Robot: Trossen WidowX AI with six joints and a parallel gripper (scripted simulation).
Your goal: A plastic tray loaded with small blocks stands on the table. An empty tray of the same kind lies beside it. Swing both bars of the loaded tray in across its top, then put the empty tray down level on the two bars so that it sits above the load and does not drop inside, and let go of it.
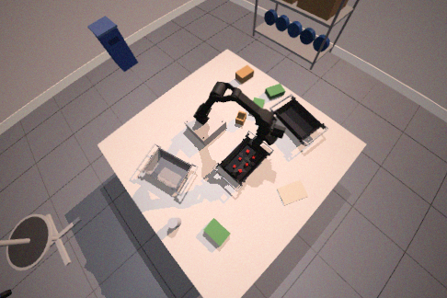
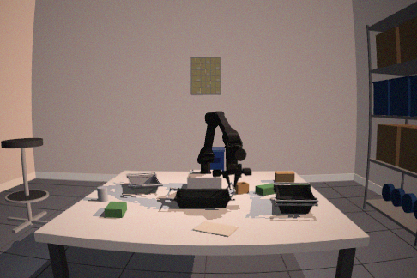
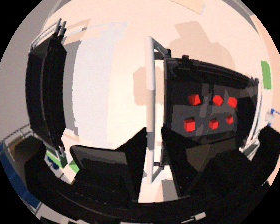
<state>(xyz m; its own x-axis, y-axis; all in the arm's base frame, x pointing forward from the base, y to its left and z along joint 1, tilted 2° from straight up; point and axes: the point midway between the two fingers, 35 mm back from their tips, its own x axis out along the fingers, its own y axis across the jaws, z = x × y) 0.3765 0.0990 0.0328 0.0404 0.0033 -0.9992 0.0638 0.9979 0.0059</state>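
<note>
The grey wire-handled tray lies 47 cm to the right of my gripper tip, 34 cm behind it and 3 cm below it. The rest, counted from my gripper tip: beige pad: 32 cm ahead, 12 cm to the right, 7 cm below.
</note>
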